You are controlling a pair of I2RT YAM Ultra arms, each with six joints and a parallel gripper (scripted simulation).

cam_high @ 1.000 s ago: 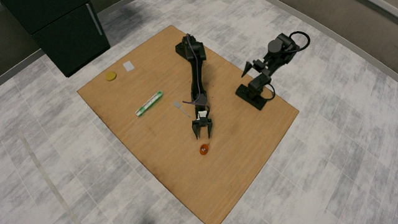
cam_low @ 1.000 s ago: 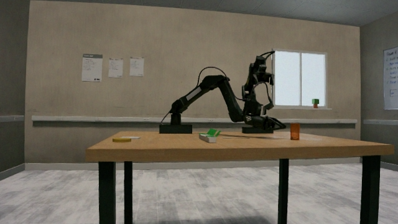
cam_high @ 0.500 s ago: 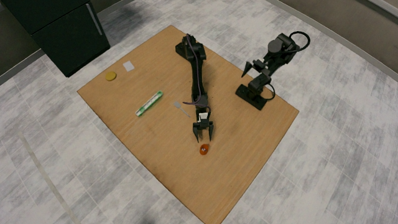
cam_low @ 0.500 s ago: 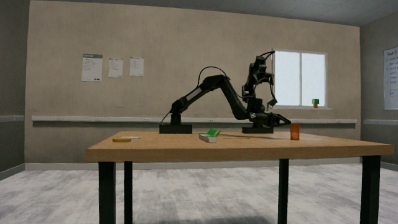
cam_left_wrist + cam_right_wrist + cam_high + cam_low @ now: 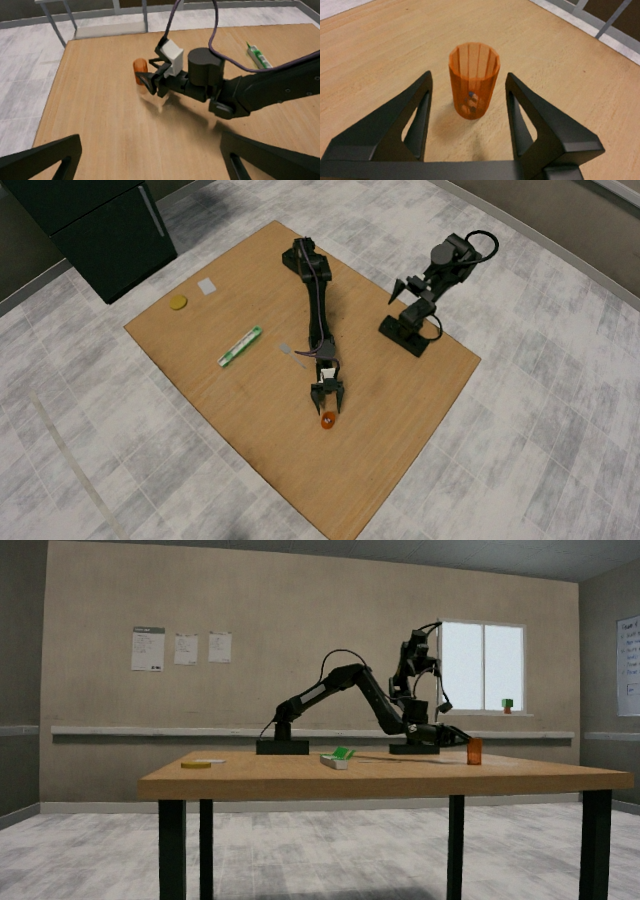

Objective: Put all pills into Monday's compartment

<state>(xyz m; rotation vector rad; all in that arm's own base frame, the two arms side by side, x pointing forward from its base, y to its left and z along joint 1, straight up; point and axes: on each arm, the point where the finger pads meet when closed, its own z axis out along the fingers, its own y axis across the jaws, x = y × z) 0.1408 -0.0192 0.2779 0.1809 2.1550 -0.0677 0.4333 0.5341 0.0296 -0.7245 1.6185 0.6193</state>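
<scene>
Right now my right hand is 20 mm short of the orange pill bottle, 10 mm to the right of it and 50 mm above it. From my right hand the other things lie so: paper (100 mm behind, 770 mm to the right, 70 mm below); then yellow bottle cap (40 mm ahead, 790 mm to the right, 60 mm below); then grey spatula (100 mm behind, 260 mm to the right, 70 mm below).
</scene>
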